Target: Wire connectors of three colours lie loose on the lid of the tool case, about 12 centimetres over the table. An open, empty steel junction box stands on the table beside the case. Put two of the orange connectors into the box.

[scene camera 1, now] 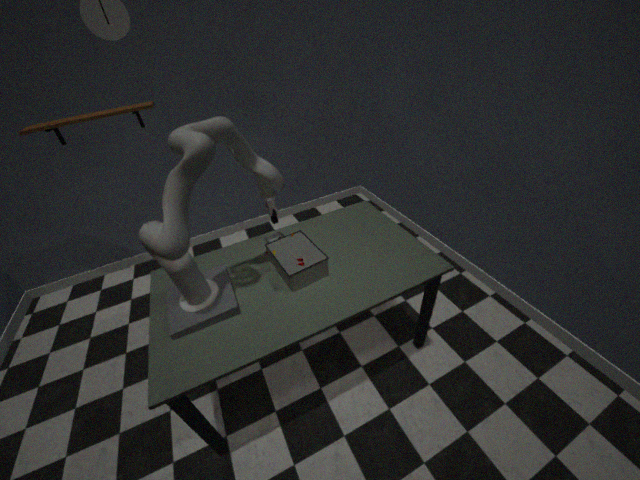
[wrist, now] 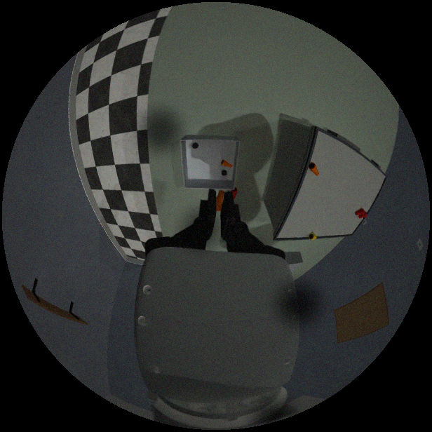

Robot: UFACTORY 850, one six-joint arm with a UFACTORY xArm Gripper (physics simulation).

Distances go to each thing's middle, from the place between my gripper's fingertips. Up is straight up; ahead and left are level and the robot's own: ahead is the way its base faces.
Now: hand 1 cm past the steel junction box [wrist: 201, 155], 2 cm to the right of it and 14 cm above it.
